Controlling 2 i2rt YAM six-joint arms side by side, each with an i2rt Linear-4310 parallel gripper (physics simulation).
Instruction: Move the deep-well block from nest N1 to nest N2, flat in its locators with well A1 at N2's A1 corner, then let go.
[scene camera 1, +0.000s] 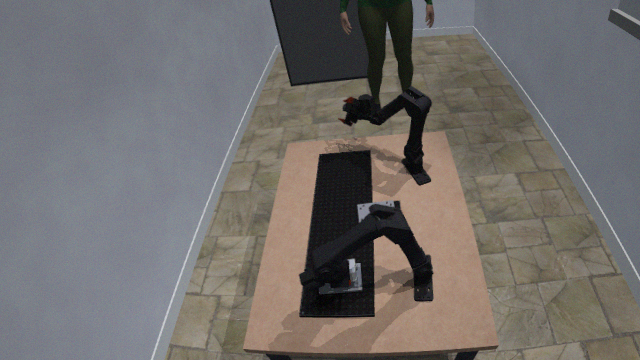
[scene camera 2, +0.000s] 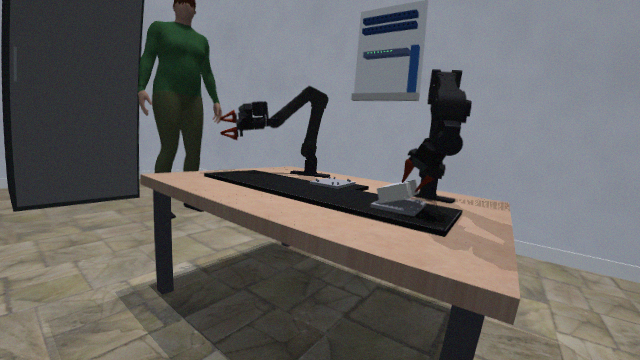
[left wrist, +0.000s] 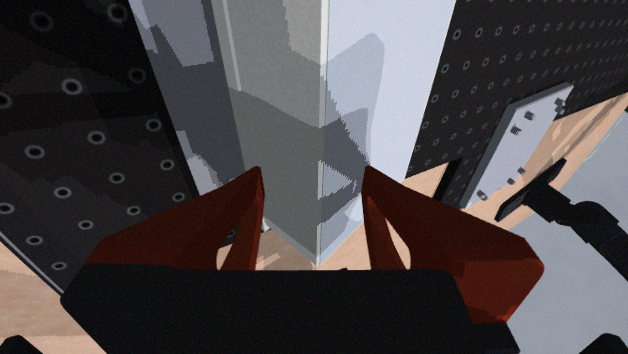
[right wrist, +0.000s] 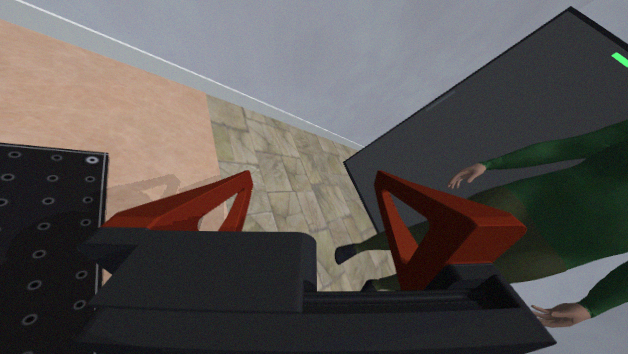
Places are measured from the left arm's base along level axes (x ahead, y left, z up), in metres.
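Where they show: left gripper, fingertip midpoint: (scene camera 1: 345, 274) (left wrist: 313, 177); right gripper, fingertip midpoint: (scene camera 1: 340, 110) (scene camera 2: 220, 126) (right wrist: 313, 177); left arm's base, link origin: (scene camera 1: 422, 277) (scene camera 2: 427, 197); right arm's base, link origin: (scene camera 1: 416, 170) (scene camera 2: 310, 175) (left wrist: 528, 188).
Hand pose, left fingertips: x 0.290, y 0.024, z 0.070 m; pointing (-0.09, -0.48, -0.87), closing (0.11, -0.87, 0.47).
Each offset is from my left fingertips to the top centre of the thing. Level surfaces: height alone.
The pale deep-well block {dx +0.027, dy -0.019, dz +0.022 m} (scene camera 1: 352, 266) (scene camera 2: 395, 192) (left wrist: 280, 115) is tilted, one long edge raised, over nest N1 {dx +0.027, dy -0.010, dz -0.039 m} (scene camera 1: 340, 290) (scene camera 2: 397, 206), a grey plate on the black perforated board. My left gripper (scene camera 2: 411, 185) (left wrist: 313, 177) is shut on the block near one end, with two block faces meeting in a ridge between the red fingers. Its wells and A1 corner do not show. Nest N2 {dx -0.102, dy -0.341, dz -0.035 m} (scene camera 1: 366, 209) (scene camera 2: 332, 183) (left wrist: 520, 145), a light plate with small dark locators, holds no block. My right gripper (scene camera 1: 343, 110) (scene camera 2: 221, 126) (right wrist: 313, 177) is open and empty, high beyond the board's far end.
The black board {dz -0.057 m} (scene camera 1: 343, 185) (scene camera 2: 260, 178) (right wrist: 45, 200) lies on the wooden table (scene camera 1: 280, 210) (scene camera 2: 300, 240). The left arm reaches over the board close to N2 in scene camera 1. A person (scene camera 1: 386, 45) (scene camera 2: 180, 75) (right wrist: 575, 190) stands behind the table near a dark cabinet (scene camera 2: 75, 100).
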